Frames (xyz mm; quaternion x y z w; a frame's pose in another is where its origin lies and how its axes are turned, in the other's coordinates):
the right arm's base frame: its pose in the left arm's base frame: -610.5 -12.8 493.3 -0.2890 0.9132 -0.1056 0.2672
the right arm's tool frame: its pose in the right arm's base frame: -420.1 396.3 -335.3 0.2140 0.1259 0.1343 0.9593
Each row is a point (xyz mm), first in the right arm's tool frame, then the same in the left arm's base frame.
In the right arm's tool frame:
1: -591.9 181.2 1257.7
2: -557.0 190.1 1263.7
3: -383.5 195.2 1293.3
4: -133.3 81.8 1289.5
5: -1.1 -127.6 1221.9
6: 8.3 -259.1 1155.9
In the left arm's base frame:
1: 400.5 235.8 0.7
2: 371.9 230.0 -21.2
3: 230.5 169.5 -106.9
4: 8.8 8.4 -125.8
5: -134.1 -164.0 -0.2
6: -168.9 -239.2 121.7

